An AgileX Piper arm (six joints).
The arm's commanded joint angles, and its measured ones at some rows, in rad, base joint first. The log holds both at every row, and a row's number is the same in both.
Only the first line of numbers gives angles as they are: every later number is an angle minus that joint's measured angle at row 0.
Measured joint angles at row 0:
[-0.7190, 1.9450, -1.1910, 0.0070, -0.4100, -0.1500]
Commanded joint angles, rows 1 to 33:
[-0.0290, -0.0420, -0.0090, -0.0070, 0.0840, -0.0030]
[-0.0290, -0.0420, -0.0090, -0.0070, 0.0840, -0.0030]
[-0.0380, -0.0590, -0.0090, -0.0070, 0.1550, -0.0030]
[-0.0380, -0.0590, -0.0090, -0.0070, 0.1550, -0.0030]
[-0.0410, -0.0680, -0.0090, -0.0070, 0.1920, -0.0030]
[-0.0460, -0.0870, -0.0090, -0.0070, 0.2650, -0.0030]
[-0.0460, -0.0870, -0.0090, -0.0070, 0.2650, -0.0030]
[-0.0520, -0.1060, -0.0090, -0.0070, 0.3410, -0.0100]
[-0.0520, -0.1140, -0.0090, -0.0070, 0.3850, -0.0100]
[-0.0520, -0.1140, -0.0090, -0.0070, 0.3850, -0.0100]
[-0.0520, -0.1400, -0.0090, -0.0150, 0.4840, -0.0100]
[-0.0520, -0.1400, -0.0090, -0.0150, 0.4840, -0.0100]
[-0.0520, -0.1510, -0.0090, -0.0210, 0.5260, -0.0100]
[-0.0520, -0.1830, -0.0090, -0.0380, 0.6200, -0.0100]
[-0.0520, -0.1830, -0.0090, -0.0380, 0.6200, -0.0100]
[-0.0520, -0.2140, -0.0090, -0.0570, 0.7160, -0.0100]
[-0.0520, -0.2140, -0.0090, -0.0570, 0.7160, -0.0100]
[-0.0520, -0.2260, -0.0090, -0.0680, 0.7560, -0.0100]
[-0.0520, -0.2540, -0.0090, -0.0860, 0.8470, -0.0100]
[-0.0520, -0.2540, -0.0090, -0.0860, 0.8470, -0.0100]
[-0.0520, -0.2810, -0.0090, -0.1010, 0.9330, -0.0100]
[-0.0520, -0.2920, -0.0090, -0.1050, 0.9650, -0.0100]
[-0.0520, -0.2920, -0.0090, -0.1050, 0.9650, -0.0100]
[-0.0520, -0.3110, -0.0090, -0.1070, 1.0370, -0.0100]
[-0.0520, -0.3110, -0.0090, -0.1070, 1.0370, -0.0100]
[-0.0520, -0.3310, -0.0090, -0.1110, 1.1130, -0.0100]
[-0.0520, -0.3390, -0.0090, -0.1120, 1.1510, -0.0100]
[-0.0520, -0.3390, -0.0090, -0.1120, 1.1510, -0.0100]
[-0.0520, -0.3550, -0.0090, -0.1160, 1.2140, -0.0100]
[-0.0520, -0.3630, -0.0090, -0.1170, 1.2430, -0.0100]
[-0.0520, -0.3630, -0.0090, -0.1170, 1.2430, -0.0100]
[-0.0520, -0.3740, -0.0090, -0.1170, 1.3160, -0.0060]
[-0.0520, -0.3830, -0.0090, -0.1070, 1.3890, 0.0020]
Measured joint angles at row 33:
[-0.0450, -0.3670, -0.0020, -0.1120, 1.2890, -0.0040]
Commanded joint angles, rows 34 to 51:
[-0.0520, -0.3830, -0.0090, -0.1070, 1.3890, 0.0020]
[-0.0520, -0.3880, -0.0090, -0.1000, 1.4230, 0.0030]
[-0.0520, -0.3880, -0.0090, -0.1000, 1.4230, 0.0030]
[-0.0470, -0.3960, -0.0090, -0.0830, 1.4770, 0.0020]
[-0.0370, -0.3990, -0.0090, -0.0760, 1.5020, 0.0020]
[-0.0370, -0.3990, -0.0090, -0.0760, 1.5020, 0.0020]
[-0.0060, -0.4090, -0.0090, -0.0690, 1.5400, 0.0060]
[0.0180, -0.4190, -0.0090, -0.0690, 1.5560, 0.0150]
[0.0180, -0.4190, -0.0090, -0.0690, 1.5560, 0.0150]
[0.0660, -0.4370, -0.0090, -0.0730, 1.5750, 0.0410]
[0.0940, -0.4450, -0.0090, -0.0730, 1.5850, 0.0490]
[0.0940, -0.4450, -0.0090, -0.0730, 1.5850, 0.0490]
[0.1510, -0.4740, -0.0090, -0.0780, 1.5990, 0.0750]
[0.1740, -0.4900, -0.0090, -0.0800, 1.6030, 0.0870]
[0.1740, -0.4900, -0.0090, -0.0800, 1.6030, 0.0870]
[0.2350, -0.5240, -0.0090, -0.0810, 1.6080, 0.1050]
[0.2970, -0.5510, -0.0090, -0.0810, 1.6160, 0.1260]
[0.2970, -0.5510, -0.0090, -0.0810, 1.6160, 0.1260]
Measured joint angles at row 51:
[0.2240, -0.5100, -0.0050, -0.0800, 1.5950, 0.0940]
